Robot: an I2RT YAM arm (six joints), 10 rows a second.
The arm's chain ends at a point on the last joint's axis. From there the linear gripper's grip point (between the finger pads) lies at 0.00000 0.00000 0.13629 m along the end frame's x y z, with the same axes.
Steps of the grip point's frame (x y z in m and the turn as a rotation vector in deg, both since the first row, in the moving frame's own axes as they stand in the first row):
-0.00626 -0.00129 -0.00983 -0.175 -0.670 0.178
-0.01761 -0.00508 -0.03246 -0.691 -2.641 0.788
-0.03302 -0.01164 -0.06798 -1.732 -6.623 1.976
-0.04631 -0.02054 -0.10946 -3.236 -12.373 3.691
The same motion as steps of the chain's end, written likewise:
-0.00467 -0.00170 -0.00982 -0.175 -0.670 0.178
-0.01132 -0.00668 -0.03231 -0.691 -2.641 0.788
-0.01724 -0.01548 -0.06701 -1.732 -6.623 1.976
-0.01690 -0.02722 -0.10608 -3.236 -12.373 3.691

